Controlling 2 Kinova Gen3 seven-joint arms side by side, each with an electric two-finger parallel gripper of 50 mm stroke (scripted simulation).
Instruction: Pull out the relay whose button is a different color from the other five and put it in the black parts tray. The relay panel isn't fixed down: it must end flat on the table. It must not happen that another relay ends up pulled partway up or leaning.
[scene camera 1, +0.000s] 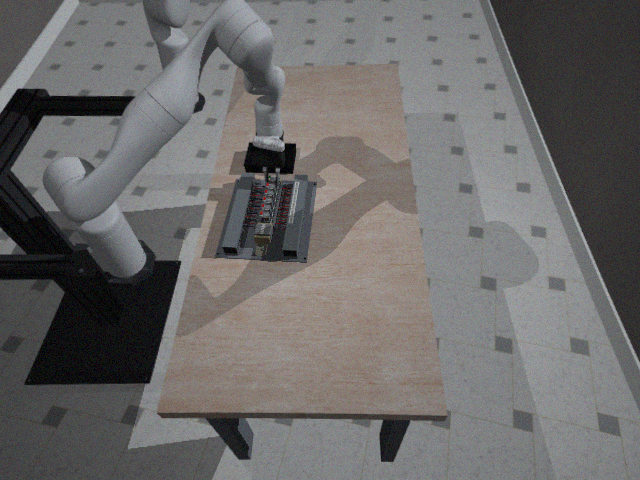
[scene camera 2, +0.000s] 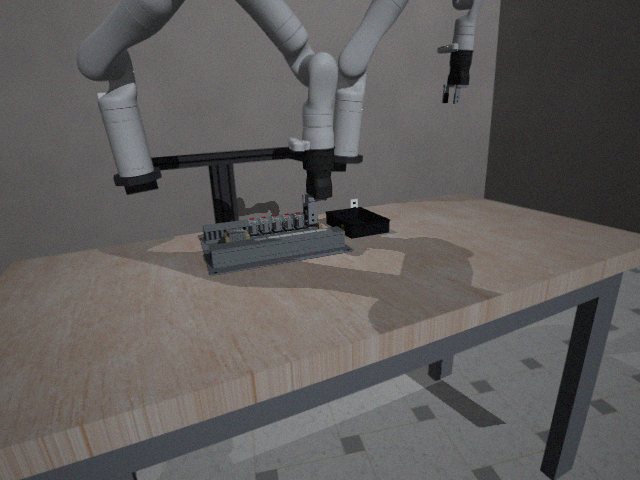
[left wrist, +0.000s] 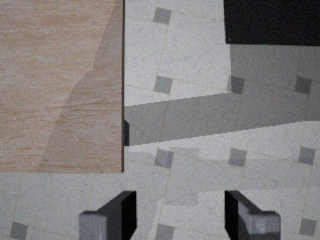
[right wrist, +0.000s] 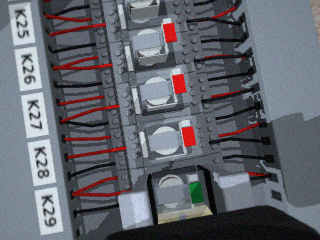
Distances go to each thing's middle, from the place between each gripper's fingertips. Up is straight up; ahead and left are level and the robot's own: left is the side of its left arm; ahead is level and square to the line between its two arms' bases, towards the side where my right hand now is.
Now: right hand (scene camera 2: 310, 221) 10 mm above the green-button relay (right wrist: 178, 192). From my right hand the other things lie so: black parts tray (scene camera 2: 357, 222) (30 mm behind, 150 mm to the left, 50 mm below); then grey relay panel (scene camera 1: 286, 238) (10 mm behind, 100 mm to the right, 40 mm below).
Right now the black parts tray is 560 mm to the right of my left hand (scene camera 2: 450, 103), 330 mm below it and 270 mm ahead of it. Also, from my left hand: green-button relay: 700 mm to the right, 300 mm ahead, 290 mm below; grey relay panel: 810 mm to the right, 320 mm below, 290 mm ahead.
